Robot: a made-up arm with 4 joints.
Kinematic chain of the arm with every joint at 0, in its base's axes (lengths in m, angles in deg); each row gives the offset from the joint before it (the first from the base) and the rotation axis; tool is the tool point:
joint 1: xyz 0 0 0.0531 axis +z
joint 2: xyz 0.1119 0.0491 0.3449 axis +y
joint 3: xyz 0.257 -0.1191 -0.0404 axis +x
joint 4: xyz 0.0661 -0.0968 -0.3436 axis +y
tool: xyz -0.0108 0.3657 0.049
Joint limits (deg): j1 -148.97..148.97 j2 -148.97..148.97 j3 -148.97..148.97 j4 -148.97..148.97
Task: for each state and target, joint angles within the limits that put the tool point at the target. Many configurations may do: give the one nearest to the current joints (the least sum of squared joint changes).
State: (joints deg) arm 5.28 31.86 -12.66 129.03
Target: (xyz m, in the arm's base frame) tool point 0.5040 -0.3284 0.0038
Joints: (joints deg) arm -15.25 -12.42 -50.38 135.40
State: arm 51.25 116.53 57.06 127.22
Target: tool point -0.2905 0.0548 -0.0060
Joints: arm 71.60 141.09 88.51 116.84
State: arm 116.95 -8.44 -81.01 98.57
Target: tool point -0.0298 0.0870 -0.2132
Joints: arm 128.68 39.74 -31.95 118.71
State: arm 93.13 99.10 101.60 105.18
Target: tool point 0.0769 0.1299 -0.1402
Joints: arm 76.03 132.78 137.82 94.38
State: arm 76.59 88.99 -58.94 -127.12
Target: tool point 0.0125 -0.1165 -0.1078
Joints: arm 87.45 53.85 -30.43 -90.09
